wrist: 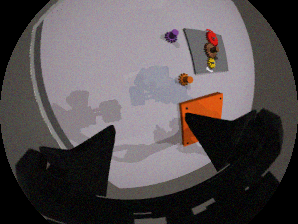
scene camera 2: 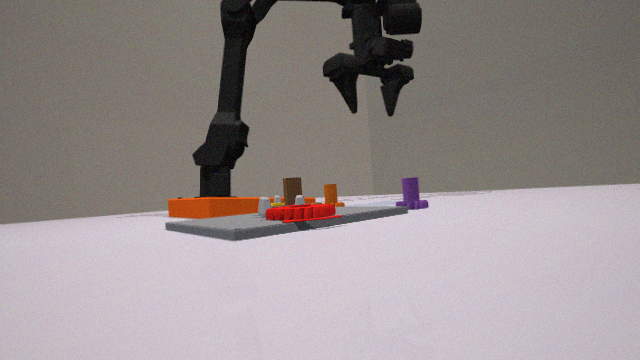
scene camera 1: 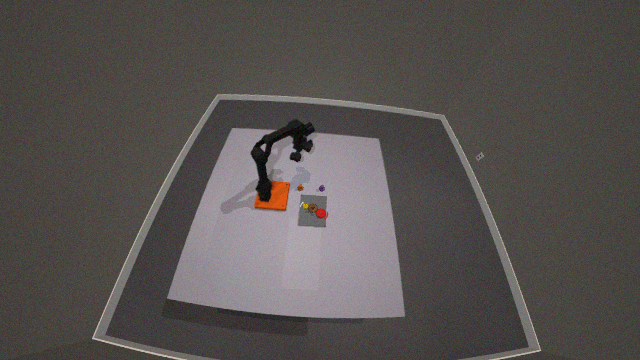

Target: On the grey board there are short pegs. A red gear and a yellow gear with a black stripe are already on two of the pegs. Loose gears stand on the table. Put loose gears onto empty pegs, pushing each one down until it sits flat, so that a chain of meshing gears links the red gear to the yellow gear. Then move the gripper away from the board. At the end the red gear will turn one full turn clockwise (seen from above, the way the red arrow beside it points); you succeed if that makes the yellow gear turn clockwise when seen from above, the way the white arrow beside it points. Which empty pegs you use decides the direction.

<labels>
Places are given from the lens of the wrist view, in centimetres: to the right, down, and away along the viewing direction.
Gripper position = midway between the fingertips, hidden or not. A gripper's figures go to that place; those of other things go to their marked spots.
my gripper (wrist: 150, 122): 0, 1, 10
grey board (wrist: 197, 40): 17, -25, 19
</labels>
